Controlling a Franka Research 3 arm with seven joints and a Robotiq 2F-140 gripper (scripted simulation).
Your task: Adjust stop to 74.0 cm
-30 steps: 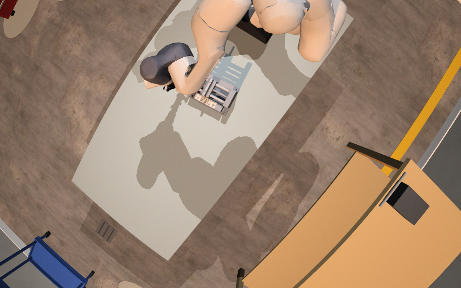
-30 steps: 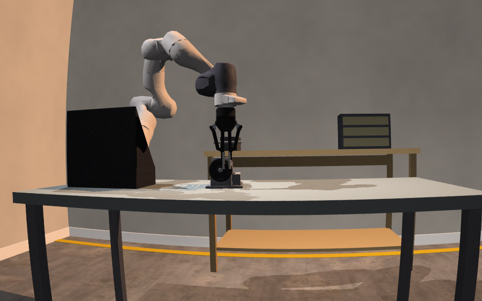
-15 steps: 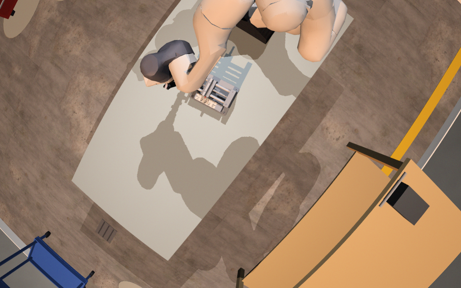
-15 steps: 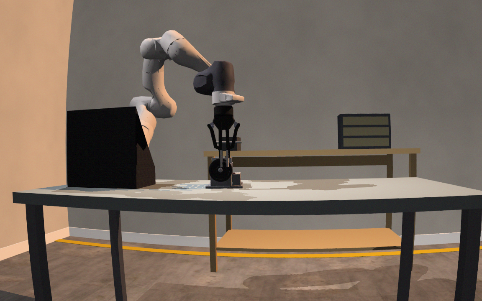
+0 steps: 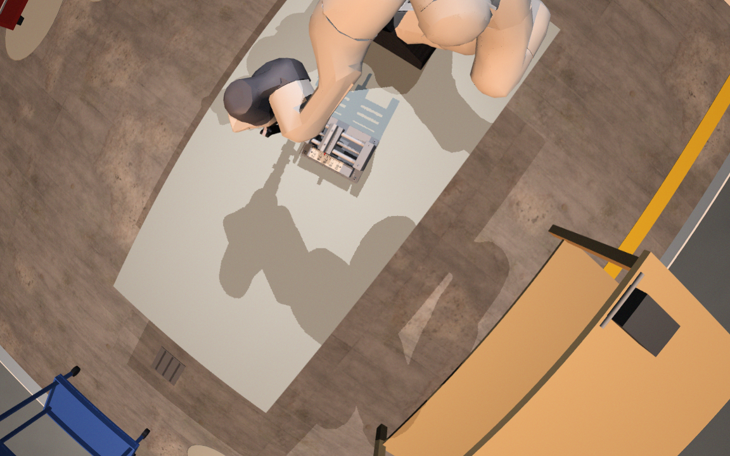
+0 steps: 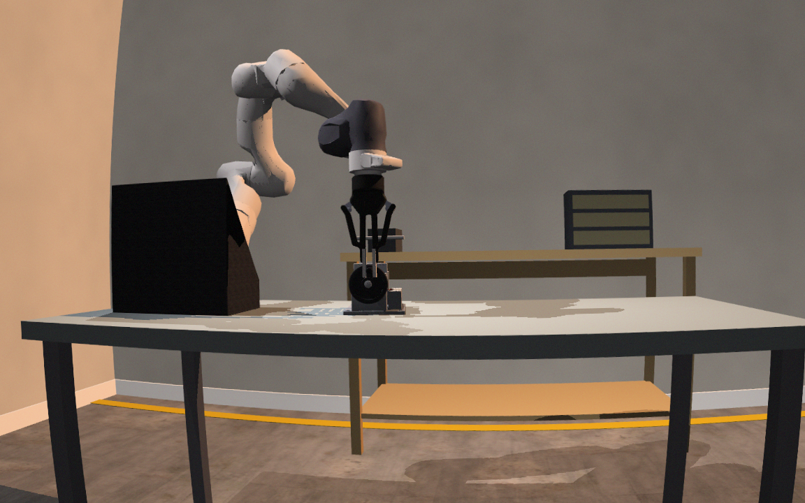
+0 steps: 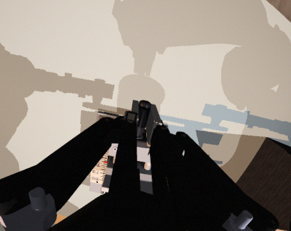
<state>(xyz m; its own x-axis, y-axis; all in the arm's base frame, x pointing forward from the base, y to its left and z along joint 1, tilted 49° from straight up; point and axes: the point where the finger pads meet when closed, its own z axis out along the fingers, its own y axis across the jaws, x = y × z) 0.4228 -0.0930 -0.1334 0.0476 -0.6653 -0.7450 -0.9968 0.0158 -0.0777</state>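
Now: hand 2 cm to the right of the black handwheel and 3 cm above it.
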